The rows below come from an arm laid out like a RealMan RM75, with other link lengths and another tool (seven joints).
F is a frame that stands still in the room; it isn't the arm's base.
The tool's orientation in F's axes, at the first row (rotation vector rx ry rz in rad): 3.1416, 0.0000, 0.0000
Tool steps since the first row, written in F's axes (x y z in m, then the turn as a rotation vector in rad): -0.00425, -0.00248, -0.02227, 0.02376, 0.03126, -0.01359; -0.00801, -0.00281, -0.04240, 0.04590, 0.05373, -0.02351; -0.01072, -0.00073, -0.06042, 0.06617, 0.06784, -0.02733; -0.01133, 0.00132, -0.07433, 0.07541, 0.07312, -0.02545; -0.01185, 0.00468, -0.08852, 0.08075, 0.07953, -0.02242; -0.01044, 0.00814, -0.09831, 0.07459, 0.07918, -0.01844; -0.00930, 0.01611, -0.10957, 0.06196, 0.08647, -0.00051; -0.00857, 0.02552, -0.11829, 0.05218, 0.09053, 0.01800
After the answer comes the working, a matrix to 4 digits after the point.
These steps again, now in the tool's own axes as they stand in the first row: -0.00425, 0.00248, 0.02227, 0.02376, -0.03126, 0.01359; -0.00801, 0.00281, 0.04240, 0.04590, -0.05373, 0.02351; -0.01072, 0.00073, 0.06042, 0.06617, -0.06784, 0.02733; -0.01133, -0.00132, 0.07433, 0.07541, -0.07312, 0.02545; -0.01185, -0.00468, 0.08852, 0.08075, -0.07953, 0.02242; -0.01044, -0.00814, 0.09831, 0.07459, -0.07918, 0.01844; -0.00930, -0.01611, 0.10957, 0.06196, -0.08647, 0.00051; -0.00857, -0.02552, 0.11829, 0.05218, -0.09053, -0.01800
The tool's axes in the first row as the columns of a matrix, in F's axes (rounded; the answer above uses it unrounded):
1.0000, 0.0000, 0.0000
0.0000, -1.0000, 0.0000
0.0000, 0.0000, -1.0000

